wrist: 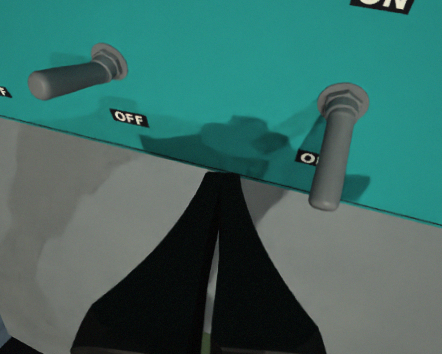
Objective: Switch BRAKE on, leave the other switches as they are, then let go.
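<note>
Two grey toggle switches show on the teal panel (210,75); no name label shows, so I cannot tell which is BRAKE. The left switch (75,80) has its lever sticking out towards the left of the view, above a label reading OFF (129,118). The right switch (332,160) has its lever pointing down the view, partly covering its lower label (306,157). My gripper (221,190) is shut and empty, its tips together near the panel's lower edge, between the two levers and touching neither.
A cropped ON label (385,4) is at the top right. Part of another label (4,92) shows at the left edge. A light grey surface (100,210) lies below the panel's edge. The gripper's shadow falls on the panel between the switches.
</note>
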